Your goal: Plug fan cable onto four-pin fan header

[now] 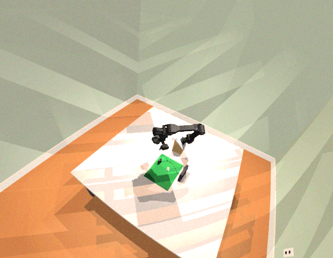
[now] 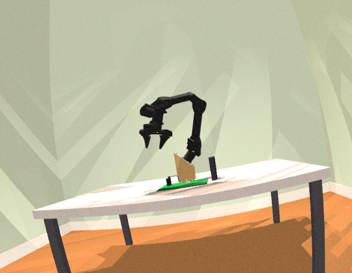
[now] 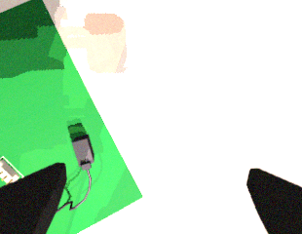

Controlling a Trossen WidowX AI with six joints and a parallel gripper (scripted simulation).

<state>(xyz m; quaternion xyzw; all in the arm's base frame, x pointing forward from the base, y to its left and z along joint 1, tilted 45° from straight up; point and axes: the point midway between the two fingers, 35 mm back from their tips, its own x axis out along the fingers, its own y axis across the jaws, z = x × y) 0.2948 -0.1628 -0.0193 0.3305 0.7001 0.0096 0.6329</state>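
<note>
My gripper tip is now 190 mm above the black fan plug and 50 mm to the right of it. Round my gripper tip: green board (220 mm below, 140 mm to the left, 50 mm ahead); then fan header (210 mm below, 160 mm to the left, 20 mm ahead); then black fan (290 mm to the left, 150 mm below, 10 mm ahead).
</note>
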